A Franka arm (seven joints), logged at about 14 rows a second.
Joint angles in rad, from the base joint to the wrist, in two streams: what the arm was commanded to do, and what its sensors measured. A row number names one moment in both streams.
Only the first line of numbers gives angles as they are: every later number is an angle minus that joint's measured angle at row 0.
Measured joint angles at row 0:
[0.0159 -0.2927 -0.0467 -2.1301 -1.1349 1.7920 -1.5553]
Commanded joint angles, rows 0 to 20:
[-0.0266 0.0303 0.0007 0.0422 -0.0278 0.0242 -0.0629]
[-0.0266 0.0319 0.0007 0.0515 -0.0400 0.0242 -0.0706]
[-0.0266 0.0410 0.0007 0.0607 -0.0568 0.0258 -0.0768]
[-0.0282 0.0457 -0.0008 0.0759 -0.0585 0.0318 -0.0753]
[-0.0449 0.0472 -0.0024 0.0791 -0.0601 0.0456 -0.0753]
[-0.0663 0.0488 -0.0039 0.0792 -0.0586 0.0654 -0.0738]
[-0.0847 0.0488 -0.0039 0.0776 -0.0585 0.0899 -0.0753]
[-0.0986 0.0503 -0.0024 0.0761 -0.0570 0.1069 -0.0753]
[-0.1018 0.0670 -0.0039 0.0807 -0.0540 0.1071 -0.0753]
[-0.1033 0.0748 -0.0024 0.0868 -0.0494 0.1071 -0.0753]
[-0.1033 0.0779 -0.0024 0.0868 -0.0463 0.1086 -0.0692]
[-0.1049 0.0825 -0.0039 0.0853 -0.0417 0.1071 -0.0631]
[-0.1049 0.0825 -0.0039 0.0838 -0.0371 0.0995 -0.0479]
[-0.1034 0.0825 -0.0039 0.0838 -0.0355 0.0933 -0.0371]
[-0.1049 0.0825 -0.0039 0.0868 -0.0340 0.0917 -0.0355]
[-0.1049 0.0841 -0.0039 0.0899 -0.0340 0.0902 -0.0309]
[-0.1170 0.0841 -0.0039 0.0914 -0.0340 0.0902 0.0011]
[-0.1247 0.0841 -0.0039 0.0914 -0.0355 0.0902 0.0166]
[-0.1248 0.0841 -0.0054 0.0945 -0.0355 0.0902 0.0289]
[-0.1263 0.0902 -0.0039 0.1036 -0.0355 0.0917 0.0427]
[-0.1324 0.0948 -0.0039 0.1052 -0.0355 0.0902 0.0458]
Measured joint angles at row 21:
[-0.1149 0.0732 -0.0133 0.0786 -0.0419 0.0961 0.0245]
